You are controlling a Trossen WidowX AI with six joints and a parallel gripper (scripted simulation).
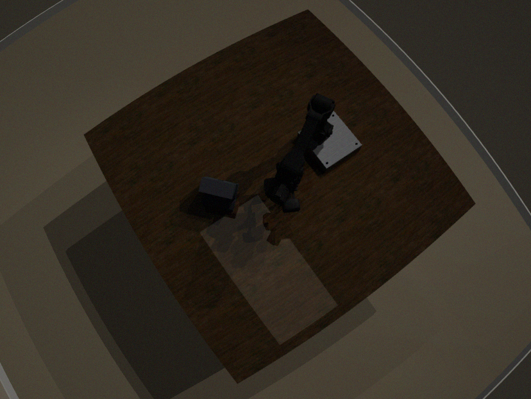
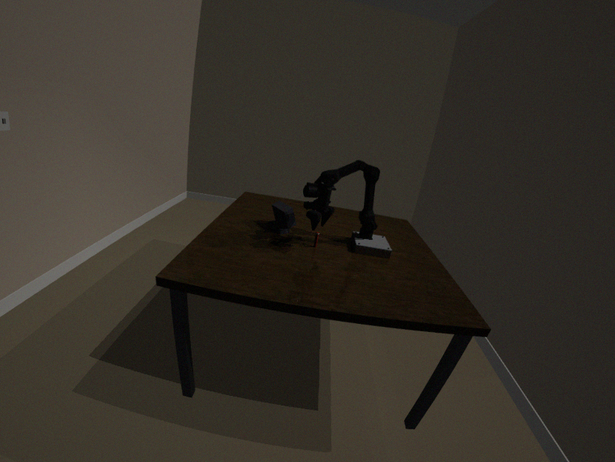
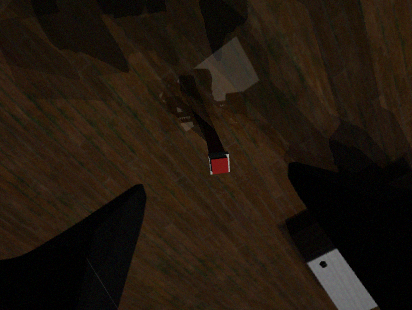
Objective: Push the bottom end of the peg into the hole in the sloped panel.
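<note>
My gripper tip is now 50 mm above the peg. Round my gripper tip: sloped panel: 200 mm to the right, 160 mm ahead, 20 mm below.
</note>
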